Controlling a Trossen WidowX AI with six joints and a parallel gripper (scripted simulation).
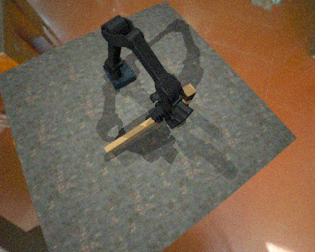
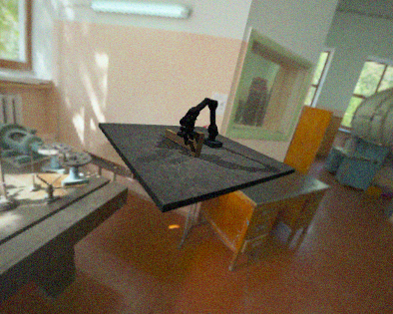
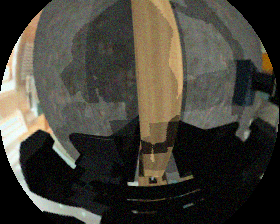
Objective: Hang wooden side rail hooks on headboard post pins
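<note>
The headboard post is 2 cm behind my gripper tip, 12 cm to the left of it and 4 cm above it.
</note>
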